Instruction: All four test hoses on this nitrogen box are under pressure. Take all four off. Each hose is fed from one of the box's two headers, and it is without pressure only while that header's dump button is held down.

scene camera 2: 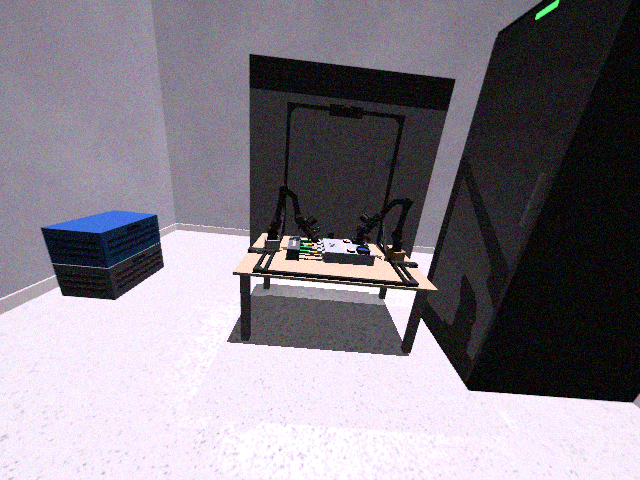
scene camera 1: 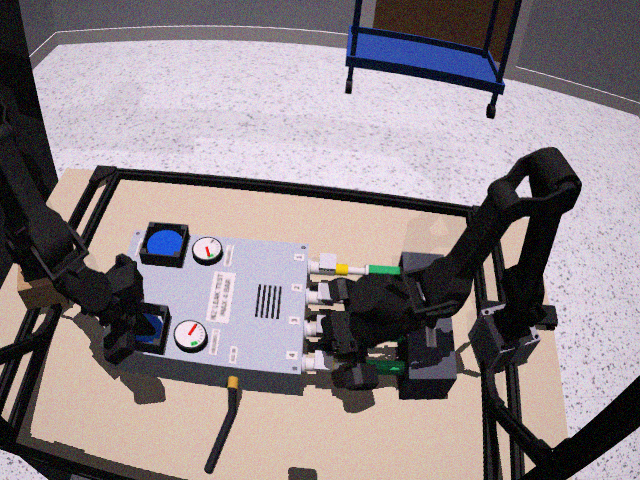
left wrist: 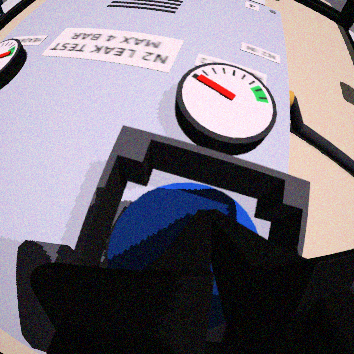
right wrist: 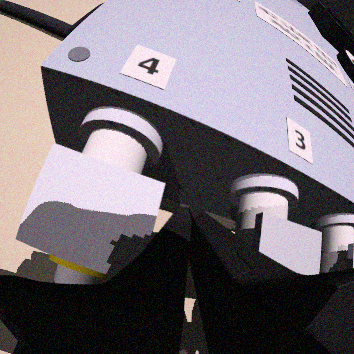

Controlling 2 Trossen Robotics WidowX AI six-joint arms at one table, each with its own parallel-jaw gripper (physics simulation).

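Places are measured from the left arm's base along level axes (x ahead, y left, z up), in millimetres.
Pixels of known places: left gripper, between the fingertips: [scene camera 1: 154,332] [left wrist: 206,218]; right gripper, between the fingertips: [scene camera 1: 314,349] [right wrist: 186,216]; left arm's base, origin of its link: [scene camera 2: 396,250] [scene camera 1: 37,267]; right arm's base, origin of its link: [scene camera 2: 272,238] [scene camera 1: 511,324].
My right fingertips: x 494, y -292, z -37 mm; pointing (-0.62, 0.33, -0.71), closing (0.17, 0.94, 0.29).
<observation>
Ahead of a thing's pixels: the offset from my right fingertips to its top centre. "pt": to the spot under its first point. Level surfaces: height alone.
The grey nitrogen box @[pt dx -71, dy +126, dz +34 mm] [scene camera 1: 251,290] [scene camera 2: 344,250] lies on the table @[dz -47 mm] [scene camera 1: 347,229]. My left gripper [scene camera 1: 147,326] [left wrist: 206,218] is shut and empty, its tips on the near blue dump button @[dx -279, dy +88, dz +38 mm] [left wrist: 158,214]. The near gauge @[pt dx -200, dy +52, dz +48 mm] [scene camera 1: 190,335] [left wrist: 226,105] has its red needle away from the green mark. The far blue button @[dx -205, dy +263, dz +50 mm] [scene camera 1: 165,243] is uncovered. My right gripper [scene camera 1: 328,345] [right wrist: 186,216] is shut and empty, its tips between the port 4 coupler @[pt dx -1, dy -39, dz +26 mm] [right wrist: 91,207] and the port 3 coupler @[pt dx +19, dy +25, dz +31 mm] [right wrist: 289,242], at the box's side. Hose 1 @[pt dx +145, dy +121, dz +19 mm] [scene camera 1: 366,270] is plugged in; the middle hoses are hidden.
A dark grey block @[pt dx +168, dy -90, dz +33 mm] [scene camera 1: 428,352] holds the hoses' far ends. A black supply hose @[pt dx -193, dy -95, dz -33 mm] [scene camera 1: 223,429] runs from the box's near side. A black frame rail [scene camera 1: 294,188] edges the table. A blue cart [scene camera 1: 423,57] stands behind it, and a blue crate [scene camera 2: 113,233] sits on the floor.
</observation>
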